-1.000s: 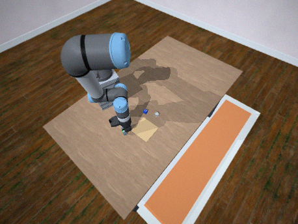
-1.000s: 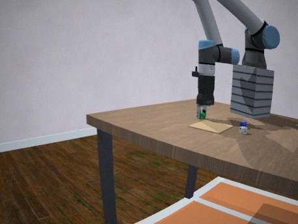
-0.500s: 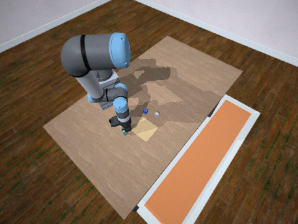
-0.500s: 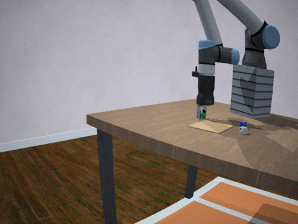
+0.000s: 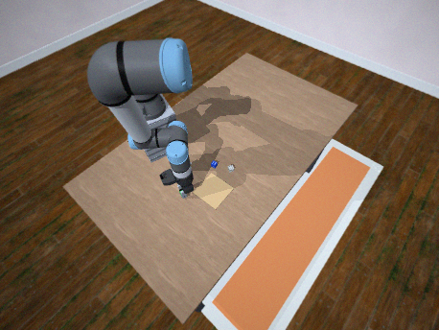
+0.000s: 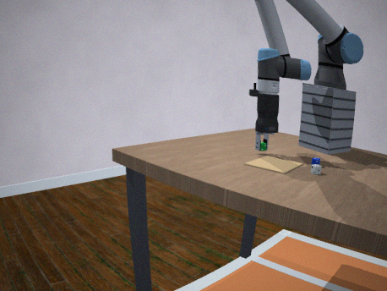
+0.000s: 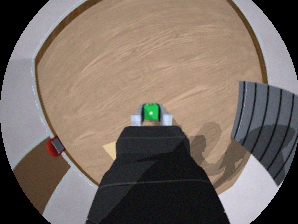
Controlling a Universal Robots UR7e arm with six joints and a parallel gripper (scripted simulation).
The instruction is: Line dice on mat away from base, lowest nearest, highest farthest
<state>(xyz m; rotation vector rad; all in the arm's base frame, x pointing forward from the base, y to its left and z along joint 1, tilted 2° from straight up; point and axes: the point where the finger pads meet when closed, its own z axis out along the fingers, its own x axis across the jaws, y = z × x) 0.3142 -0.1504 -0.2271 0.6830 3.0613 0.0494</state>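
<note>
The tan mat is 9 cm ahead of my hand, 11 cm to the left of it and 3 cm below it. The rest, counted from my hand: green die (1 cm below); blue die (1 cm ahead, 22 cm to the left, 2 cm below); white die (9 cm ahead, 25 cm to the left, 2 cm below).
</note>
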